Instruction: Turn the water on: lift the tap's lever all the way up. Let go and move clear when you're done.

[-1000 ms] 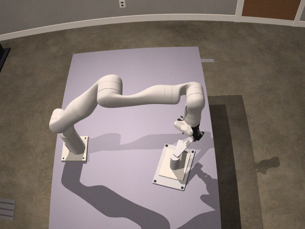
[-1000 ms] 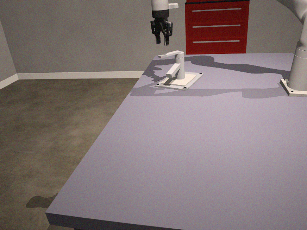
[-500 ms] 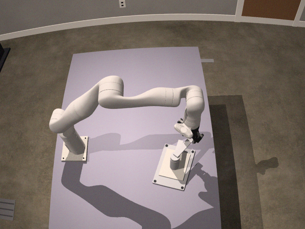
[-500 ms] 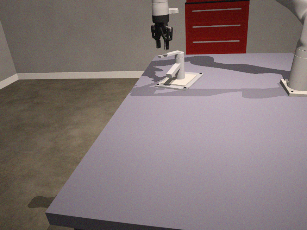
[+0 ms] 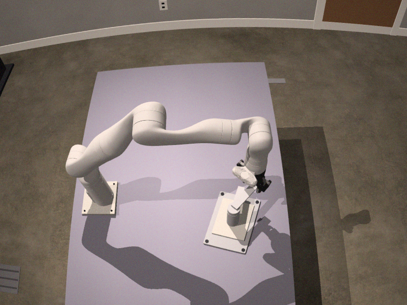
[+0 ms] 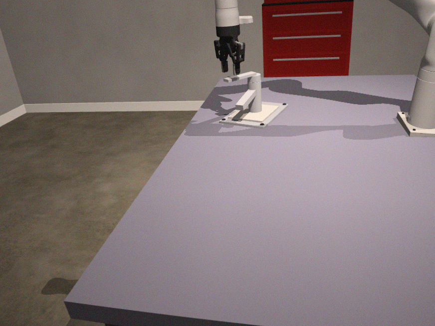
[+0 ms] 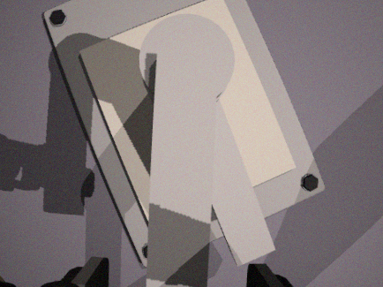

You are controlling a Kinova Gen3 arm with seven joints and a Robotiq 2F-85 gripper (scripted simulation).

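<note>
Now: the flat lever 3 cm behind my hand, 3 cm to the right of it and 3 cm below it. The rest, counted from my hand: tap: 5 cm behind, 5 cm to the right, 9 cm below.
</note>
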